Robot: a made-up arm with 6 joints. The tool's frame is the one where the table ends. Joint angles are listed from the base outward.
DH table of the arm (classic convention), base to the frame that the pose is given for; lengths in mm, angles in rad. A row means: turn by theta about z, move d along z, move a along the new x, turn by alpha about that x. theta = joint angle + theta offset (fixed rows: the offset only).
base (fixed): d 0; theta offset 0.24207; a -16.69; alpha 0
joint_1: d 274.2; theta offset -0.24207; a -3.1; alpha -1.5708
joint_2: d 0; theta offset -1.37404; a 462.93; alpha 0
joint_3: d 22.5; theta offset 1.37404; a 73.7; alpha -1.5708
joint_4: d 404.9; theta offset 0; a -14.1; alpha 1.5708
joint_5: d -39.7; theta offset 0; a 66.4; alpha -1.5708
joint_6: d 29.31; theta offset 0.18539; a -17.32; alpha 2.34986
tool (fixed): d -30.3; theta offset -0.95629; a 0; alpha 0
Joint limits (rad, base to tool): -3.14..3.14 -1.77..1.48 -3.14..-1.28 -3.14..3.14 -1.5..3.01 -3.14..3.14
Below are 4 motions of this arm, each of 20 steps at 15 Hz.
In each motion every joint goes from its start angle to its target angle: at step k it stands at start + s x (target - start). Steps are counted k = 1, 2, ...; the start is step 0. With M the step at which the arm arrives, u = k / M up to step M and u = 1 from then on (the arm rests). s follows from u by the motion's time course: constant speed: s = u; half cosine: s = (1 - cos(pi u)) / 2; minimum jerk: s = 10 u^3 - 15 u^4 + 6 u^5.
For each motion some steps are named. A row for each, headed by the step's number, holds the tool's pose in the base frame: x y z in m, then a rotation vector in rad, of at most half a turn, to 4 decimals.
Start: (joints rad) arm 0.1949 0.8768 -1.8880 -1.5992 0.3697 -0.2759
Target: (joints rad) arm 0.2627 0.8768 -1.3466 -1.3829 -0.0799 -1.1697
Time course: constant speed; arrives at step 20
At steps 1, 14, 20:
1: 0.8297 0.2081 0.3486 -0.7826 -1.6598 0.7129
14: 0.7386 0.2489 0.2113 -0.2747 -1.4365 1.3541
20: 0.6808 0.2595 0.1625 -0.0114 -1.3752 1.5752

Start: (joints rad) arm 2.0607 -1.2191 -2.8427 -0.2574 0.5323 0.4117
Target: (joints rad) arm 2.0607 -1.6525 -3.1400 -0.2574 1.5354 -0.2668
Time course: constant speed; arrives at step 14
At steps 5, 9, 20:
5: 0.4341 -0.7711 0.5732 2.5265 0.3104 -1.2723
9: 0.4547 -0.7918 0.4356 2.4578 0.0846 -1.3016
20: 0.4628 -0.7875 0.2620 2.3908 -0.1895 -1.2791

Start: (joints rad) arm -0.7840 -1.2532 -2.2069 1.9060 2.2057 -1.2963
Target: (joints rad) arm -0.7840 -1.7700 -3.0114 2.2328 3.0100 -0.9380
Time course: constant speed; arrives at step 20
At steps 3, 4, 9, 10, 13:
3: -0.3954 0.5761 0.8148 0.0246 -1.6663 1.2201
4: -0.4137 0.5954 0.7819 -0.0517 -1.6350 1.2728
9: -0.4837 0.6670 0.5991 -0.4813 -1.4694 1.4799
10: -0.4931 0.6760 0.5601 -0.5757 -1.4352 1.5095
13: -0.5122 0.6924 0.4413 -0.8729 -1.3313 1.5728

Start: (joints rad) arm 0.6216 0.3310 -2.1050 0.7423 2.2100 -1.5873
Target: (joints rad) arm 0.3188 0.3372 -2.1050 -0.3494 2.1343 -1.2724
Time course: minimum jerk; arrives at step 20
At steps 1, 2, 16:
1: 0.5023 0.4274 0.7197 0.6785 -0.3059 1.0688
2: 0.5039 0.4254 0.7194 0.6680 -0.3073 1.0656
16: 0.6363 0.1526 0.7571 -0.6050 -0.3844 0.5219

